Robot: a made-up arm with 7 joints.
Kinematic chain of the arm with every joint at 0, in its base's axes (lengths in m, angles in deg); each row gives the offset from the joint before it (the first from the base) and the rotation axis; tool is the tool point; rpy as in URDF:
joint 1: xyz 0.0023 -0.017 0.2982 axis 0 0.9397 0.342
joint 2: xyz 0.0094 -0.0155 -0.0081 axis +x
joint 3: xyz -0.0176 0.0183 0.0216 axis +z
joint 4: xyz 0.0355 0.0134 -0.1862 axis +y
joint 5: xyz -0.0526 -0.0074 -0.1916 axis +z
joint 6: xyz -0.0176 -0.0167 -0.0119 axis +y
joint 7: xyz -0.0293 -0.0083 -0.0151 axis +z
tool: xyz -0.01 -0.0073 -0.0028 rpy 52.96 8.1 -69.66
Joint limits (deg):
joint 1: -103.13..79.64
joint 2: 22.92..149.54
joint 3: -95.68..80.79
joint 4: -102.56..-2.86
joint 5: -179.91..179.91
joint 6: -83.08..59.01
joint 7: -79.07..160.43
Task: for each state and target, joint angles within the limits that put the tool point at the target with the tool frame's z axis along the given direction. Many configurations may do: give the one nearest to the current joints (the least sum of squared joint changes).
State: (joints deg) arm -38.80 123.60 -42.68 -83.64 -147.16 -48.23 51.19
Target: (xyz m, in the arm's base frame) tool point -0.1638 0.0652 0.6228 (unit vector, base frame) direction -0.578 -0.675 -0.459
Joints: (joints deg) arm -72.62 149.54 -2.64 -61.16 -161.25 -42.48 69.69
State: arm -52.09 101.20 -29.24 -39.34 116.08 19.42 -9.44
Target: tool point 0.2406 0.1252 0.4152 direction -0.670 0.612 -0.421
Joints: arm -69.94 94.49 -33.33 -78.04 88.47 45.69 -64.31
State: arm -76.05 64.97 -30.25 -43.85 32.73 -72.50 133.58
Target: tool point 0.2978 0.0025 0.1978 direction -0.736 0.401 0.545
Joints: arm -54.87 71.74 -63.67 -96.91 53.80 -31.29 157.53
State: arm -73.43 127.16 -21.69 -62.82 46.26 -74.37 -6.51
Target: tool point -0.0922 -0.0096 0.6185 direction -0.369 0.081 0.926
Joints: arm -80.66 149.54 5.39 -95.70 5.27 -83.08 -35.50
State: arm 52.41 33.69 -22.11 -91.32 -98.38 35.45 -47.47
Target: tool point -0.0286 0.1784 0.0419 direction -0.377 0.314 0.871
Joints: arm 58.44 39.45 -9.33 -99.44 -88.06 27.40 -27.33
